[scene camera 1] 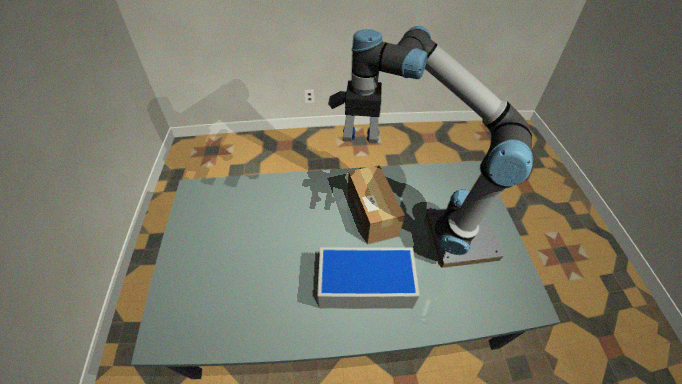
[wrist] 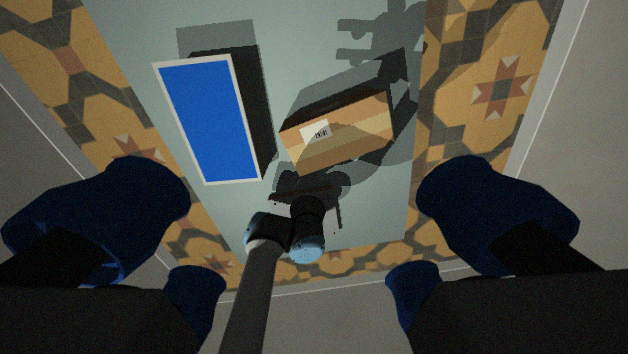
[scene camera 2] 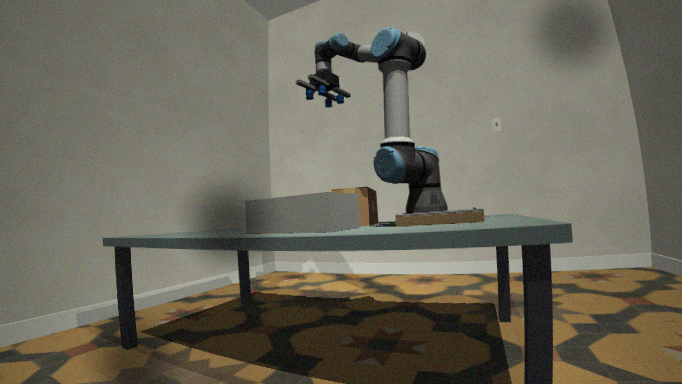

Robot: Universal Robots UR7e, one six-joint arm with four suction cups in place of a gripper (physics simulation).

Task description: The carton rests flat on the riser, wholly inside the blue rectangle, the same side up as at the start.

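Frame: origin at the arm's base, x ahead, y left, z up, level; centimetres.
Seen in the pictures: hand, tool point: (scene camera 1: 362, 123) (wrist: 306, 244) (scene camera 2: 325, 100); arm's base, link origin: (wrist: 307, 209) (scene camera 2: 426, 212).
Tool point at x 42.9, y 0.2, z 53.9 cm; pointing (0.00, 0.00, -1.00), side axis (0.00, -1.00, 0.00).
Note:
Offsets run from my tool point to a thing's top centre.
The brown carton {dx -7.6, dy -8.9, dz -42.2 cm} (scene camera 1: 384, 200) (scene camera 2: 369, 206) (wrist: 345, 135) rests flat on the table behind the riser, turned at an angle to it, with its taped top and a white barcode label facing up. The riser {dx -6.4, dy +26.6, dz -45.9 cm} (scene camera 1: 368, 301) (scene camera 2: 302, 214) is a pale grey block whose top bears the blue rectangle {dx -6.4, dy +26.6, dz -45.9 cm} (scene camera 1: 368, 271) (wrist: 210, 120); the carton stands apart from it. In scene camera 2 the riser hides part of the carton. My gripper (scene camera 1: 361, 136) (scene camera 2: 325, 97), with its four blue suction cups, hangs high above the table and the carton's far end. It is open, touching nothing.
The table (scene camera 1: 225, 310) (scene camera 2: 450, 235) carries the riser, the carton and the arm's base plate (scene camera 1: 480, 250) (scene camera 2: 440, 217), which is to the right of the carton. The arm (scene camera 1: 465, 80) (scene camera 2: 396, 105) arches from there to the gripper. Walls stand around the table.

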